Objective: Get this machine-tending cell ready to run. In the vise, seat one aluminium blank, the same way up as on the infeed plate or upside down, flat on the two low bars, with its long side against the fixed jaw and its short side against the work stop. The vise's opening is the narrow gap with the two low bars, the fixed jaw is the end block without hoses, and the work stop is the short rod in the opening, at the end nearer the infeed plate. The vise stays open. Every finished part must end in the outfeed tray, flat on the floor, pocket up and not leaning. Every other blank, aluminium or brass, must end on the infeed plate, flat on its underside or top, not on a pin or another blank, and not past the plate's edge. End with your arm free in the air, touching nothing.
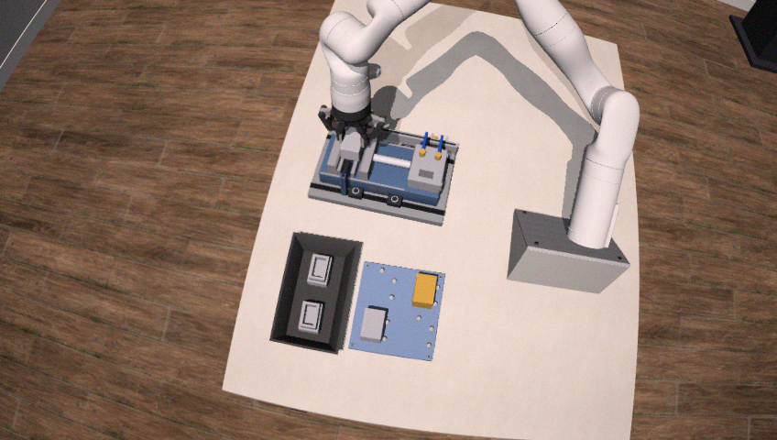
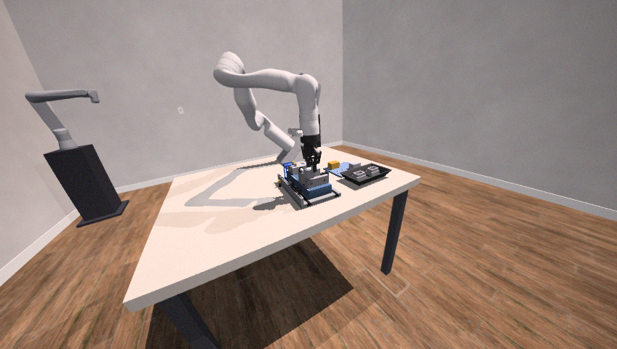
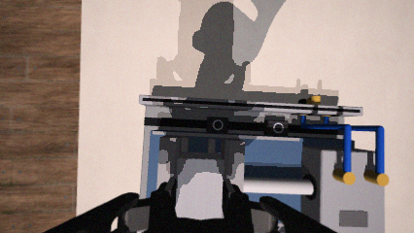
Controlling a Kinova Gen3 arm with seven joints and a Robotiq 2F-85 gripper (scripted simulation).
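The white rod lies 8 cm behind my hand, 2 cm to the left of it and 5 cm below it. Also, from my hand: hose block 16 cm behind, 3 cm to the left, 5 cm below; blue vise 7 cm behind, 2 cm to the left, 9 cm below; brass blank 17 cm behind, 29 cm to the left, 10 cm below.
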